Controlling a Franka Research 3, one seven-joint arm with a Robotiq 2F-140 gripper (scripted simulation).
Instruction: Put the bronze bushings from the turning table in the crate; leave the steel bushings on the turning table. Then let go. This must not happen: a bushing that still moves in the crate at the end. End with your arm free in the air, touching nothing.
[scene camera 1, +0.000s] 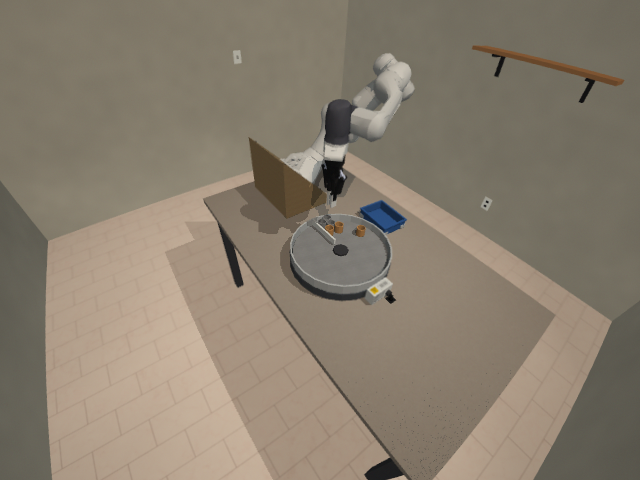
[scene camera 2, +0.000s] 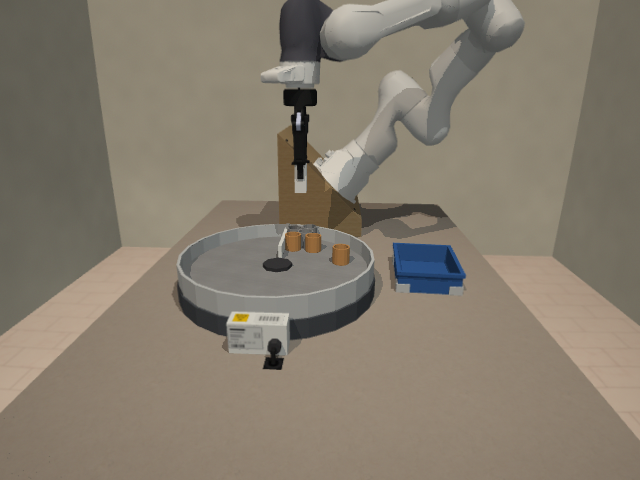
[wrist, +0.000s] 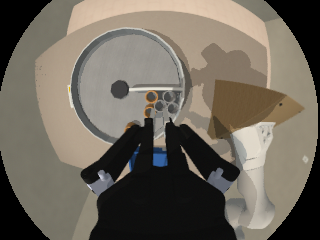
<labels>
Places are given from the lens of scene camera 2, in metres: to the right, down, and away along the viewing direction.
gripper (scene camera 2: 301, 191): -0.04, -0.12, 0.99
blue crate (scene camera 2: 425, 268): 0.26, 0.07, 1.03
round grey turning table (scene camera 2: 251, 267): -0.15, 0.06, 0.91
The marked spots on the blue crate and the round grey turning table are 0.43 m apart.
</labels>
